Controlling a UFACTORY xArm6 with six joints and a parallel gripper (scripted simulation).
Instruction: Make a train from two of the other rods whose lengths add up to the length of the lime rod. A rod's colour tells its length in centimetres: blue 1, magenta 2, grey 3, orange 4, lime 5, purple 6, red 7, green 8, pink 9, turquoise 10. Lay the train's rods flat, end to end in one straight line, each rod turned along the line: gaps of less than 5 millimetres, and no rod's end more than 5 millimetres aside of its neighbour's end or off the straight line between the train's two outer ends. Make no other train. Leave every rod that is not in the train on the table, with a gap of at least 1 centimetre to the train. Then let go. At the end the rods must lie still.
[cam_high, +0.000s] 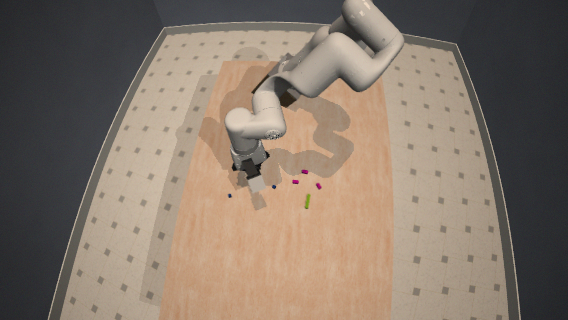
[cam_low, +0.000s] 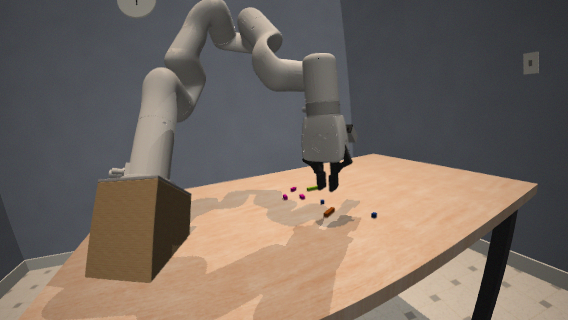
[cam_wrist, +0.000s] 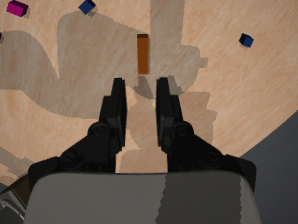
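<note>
The orange rod is 8 cm below my hand. Also, from my hand: lime rod: 6 cm ahead, 19 cm to the left, 8 cm below.
</note>
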